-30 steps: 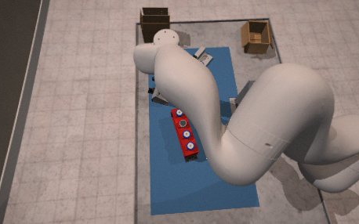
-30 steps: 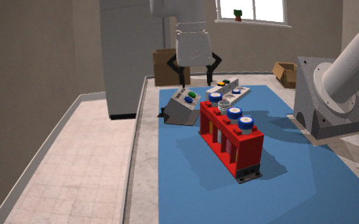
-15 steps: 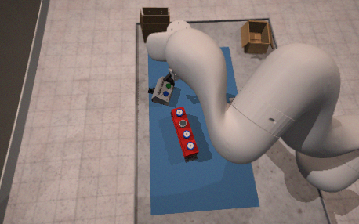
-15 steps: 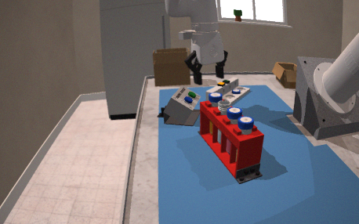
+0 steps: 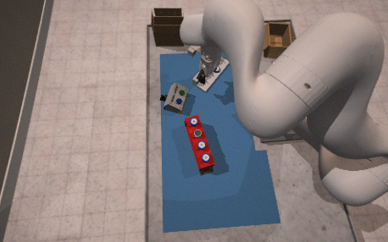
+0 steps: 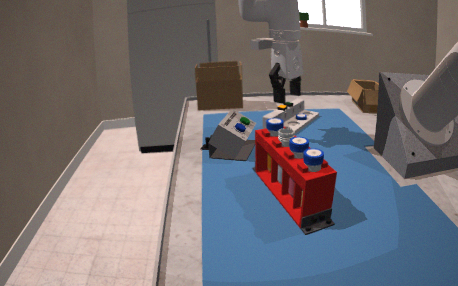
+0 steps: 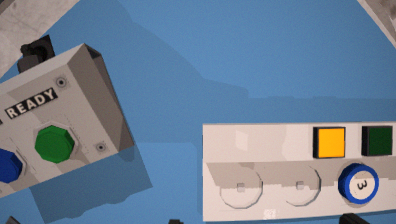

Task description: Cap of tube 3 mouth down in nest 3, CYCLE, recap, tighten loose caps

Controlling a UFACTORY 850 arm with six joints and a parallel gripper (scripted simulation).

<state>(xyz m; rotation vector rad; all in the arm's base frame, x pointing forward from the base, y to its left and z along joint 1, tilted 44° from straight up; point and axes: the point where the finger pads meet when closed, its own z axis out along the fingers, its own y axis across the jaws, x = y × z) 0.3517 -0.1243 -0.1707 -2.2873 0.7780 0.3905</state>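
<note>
Now: hand 90 mm to the left of the blue cap, 90 mm above it and 60 mm past it. Round my hand: green key (120 mm ahead, 70 mm to the left, 40 mm below); then blue key (130 mm ahead, 110 mm to the left, 40 mm below); then grey key housing (140 mm ahead, 90 mm to the left, 50 mm below).
</note>
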